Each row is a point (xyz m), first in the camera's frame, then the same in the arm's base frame.
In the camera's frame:
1: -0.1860 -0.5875 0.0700
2: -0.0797 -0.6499 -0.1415
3: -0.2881 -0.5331 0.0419
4: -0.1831 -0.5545 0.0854
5: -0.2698 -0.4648 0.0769
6: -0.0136 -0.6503 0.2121
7: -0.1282 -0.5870 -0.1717
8: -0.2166 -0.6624 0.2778
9: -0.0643 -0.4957 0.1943
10: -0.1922 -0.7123 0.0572
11: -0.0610 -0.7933 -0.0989
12: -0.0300 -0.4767 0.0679
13: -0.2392 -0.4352 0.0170
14: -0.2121 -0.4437 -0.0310
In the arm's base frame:
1: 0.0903 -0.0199 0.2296
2: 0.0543 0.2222 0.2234
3: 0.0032 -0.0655 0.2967
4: 0.1079 -0.0373 0.2565
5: 0.0513 -0.0971 0.3506
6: 0.2932 -0.0248 0.1169
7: 0.0121 0.2066 0.2955
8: 0.1573 -0.1889 0.1005
9: 0.2755 -0.0700 0.2732
10: 0.0516 0.0120 0.1145
11: 0.0609 0.2272 0.0729
12: 0.2420 0.0469 0.3253
13: 0.0517 -0.0378 0.3940
14: 0.0472 0.0177 0.3978

